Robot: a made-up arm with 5 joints.
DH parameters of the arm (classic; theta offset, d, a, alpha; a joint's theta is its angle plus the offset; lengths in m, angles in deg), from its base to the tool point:
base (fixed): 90 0.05 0 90
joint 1: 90 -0.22 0.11 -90
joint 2: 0 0.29 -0.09 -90
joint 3: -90 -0.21 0.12 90
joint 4: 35.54 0 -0.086 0
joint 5: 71.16 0 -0.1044 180
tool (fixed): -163.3 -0.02 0 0
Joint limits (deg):
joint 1: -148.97..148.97
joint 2: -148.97..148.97
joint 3: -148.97..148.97
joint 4: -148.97..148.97
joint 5: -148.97..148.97
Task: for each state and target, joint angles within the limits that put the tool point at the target. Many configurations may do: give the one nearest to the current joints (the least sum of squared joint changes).
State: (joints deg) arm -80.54 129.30 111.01 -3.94 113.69
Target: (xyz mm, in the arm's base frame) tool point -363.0 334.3 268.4
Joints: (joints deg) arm -102.04 115.83 100.63 -7.68 99.76
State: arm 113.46 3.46 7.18 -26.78 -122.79
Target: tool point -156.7 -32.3 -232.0
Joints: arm 78.63 -16.38 4.62 -46.99 -124.47
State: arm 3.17 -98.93 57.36 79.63 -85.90
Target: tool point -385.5 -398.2 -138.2
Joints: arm -9.30 -114.83 61.32 65.86 -94.93
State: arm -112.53 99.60 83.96 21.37 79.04
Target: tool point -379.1 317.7 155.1
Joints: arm -112.28 124.32 124.57 36.13 89.74
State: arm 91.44 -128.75 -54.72 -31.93 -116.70
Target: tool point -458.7 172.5 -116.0
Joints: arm 127.07 -134.64 -43.93 -2.22 -95.95
